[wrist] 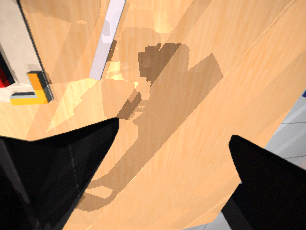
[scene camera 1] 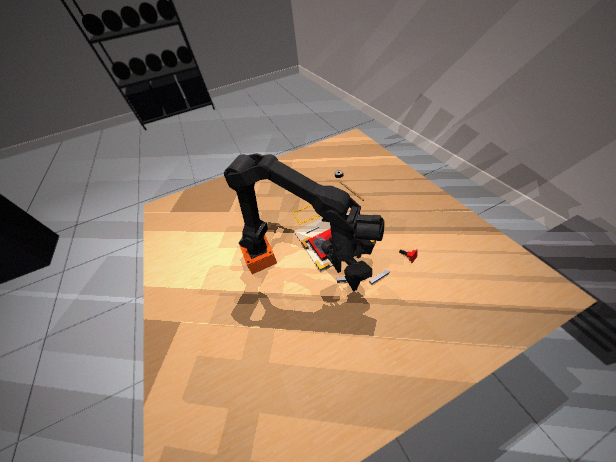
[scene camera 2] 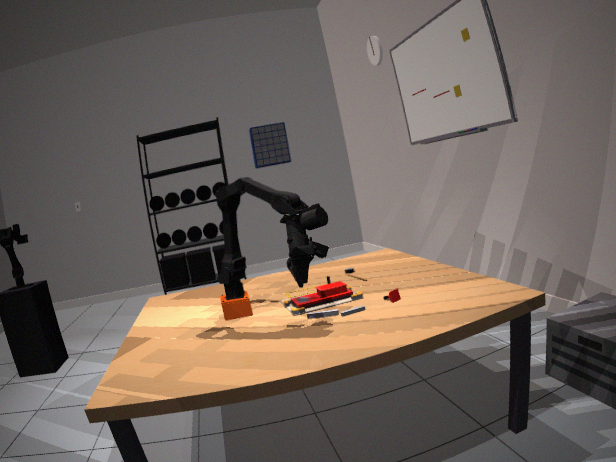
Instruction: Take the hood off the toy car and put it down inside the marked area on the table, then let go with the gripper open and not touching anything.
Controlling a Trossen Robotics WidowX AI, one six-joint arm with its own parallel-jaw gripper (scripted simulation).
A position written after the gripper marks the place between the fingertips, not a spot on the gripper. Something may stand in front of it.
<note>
The gripper (scene camera 1: 346, 280) is open, holding nothing.
The gripper also shows in the wrist view (wrist: 173, 131) and in scene camera 2 (scene camera 2: 303, 285).
</note>
